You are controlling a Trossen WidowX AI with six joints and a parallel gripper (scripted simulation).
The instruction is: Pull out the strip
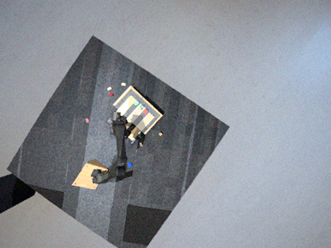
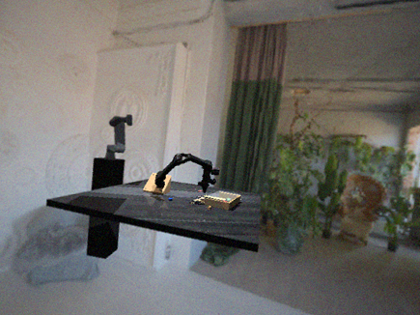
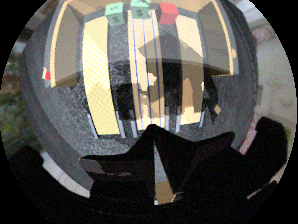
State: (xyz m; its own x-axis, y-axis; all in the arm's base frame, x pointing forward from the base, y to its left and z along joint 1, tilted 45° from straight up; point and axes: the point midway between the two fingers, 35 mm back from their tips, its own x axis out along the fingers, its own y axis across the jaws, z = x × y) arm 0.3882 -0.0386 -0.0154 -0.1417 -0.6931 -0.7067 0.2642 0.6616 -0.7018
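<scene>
The strip is 9 cm ahead of my gripper tip, 5 cm below it and 3 cm to the right of it.
</scene>
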